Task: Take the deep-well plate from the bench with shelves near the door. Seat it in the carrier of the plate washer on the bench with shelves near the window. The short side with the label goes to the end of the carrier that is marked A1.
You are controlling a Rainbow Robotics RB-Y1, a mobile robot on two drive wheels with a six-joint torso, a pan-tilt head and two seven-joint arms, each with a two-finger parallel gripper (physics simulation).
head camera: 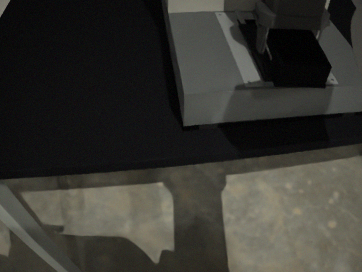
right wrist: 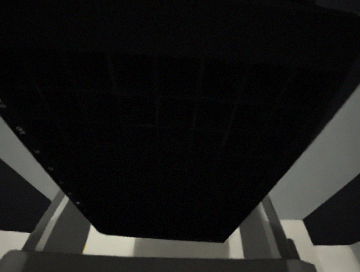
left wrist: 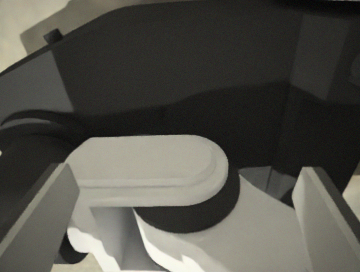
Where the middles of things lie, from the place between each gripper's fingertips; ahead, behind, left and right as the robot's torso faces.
I see the black deep-well plate (head camera: 294, 57) 61 cm above my left hand, 50 cm ahead of it and 41 cm to the right of it.
Now: the black deep-well plate 2 cm behind my right hand and 2 cm above it.
